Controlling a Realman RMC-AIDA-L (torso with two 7-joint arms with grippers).
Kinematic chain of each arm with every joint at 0, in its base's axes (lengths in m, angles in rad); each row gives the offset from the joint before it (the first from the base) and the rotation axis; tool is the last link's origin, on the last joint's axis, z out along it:
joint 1: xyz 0 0 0.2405 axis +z
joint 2: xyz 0 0 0 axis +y
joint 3: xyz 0 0 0.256 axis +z
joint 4: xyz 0 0 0 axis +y
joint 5: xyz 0 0 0.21 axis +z
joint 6: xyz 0 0 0 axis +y
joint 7: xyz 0 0 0.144 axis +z
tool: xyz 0 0 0
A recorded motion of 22 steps. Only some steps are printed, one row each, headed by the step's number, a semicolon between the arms.
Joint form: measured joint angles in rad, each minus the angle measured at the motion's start. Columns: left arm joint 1, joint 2, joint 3, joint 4, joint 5, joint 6, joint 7; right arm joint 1, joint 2, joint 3, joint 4, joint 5, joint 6, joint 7.
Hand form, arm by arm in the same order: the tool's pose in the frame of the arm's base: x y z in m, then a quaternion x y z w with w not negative. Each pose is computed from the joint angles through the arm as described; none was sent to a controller.
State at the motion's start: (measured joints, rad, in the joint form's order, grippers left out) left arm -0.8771 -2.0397 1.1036 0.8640 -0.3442 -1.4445 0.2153; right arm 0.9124 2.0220 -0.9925 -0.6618 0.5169 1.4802 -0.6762
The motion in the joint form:
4: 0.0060 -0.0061 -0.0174 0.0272 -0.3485 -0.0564 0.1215; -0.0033 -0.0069 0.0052 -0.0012 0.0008 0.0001 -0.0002
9: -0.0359 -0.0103 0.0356 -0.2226 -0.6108 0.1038 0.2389; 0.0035 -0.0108 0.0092 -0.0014 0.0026 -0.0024 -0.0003
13: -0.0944 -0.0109 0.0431 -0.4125 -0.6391 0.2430 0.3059; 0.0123 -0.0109 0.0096 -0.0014 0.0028 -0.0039 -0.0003
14: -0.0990 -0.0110 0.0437 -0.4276 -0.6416 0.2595 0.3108; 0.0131 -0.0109 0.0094 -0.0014 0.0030 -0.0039 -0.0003
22: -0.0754 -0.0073 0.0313 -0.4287 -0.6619 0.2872 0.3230; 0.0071 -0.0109 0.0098 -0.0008 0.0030 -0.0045 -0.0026
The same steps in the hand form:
4: -0.1636 0.4004 -0.0092 -0.82775 -0.54840 0.05377 0.10583; 0.2156 0.3935 -0.0121 -0.86596 0.47052 -0.14399 0.08936
9: -0.1552 0.3987 -0.0520 -0.82656 -0.56134 -0.02148 0.03506; 0.2132 0.3963 -0.0102 -0.86717 0.46854 -0.14098 0.09277
13: -0.1672 0.4028 -0.0746 -0.81764 -0.57308 -0.02017 0.05143; 0.2097 0.3984 -0.0101 -0.86924 0.46472 -0.14003 0.09410
14: -0.1685 0.4037 -0.0762 -0.81662 -0.57413 -0.02091 0.05543; 0.2094 0.3986 -0.0101 -0.86945 0.46433 -0.13999 0.09411
22: -0.1765 0.4058 -0.0732 -0.80831 -0.58368 -0.03929 0.06632; 0.2119 0.3973 -0.0102 -0.86849 0.46616 -0.14019 0.09361

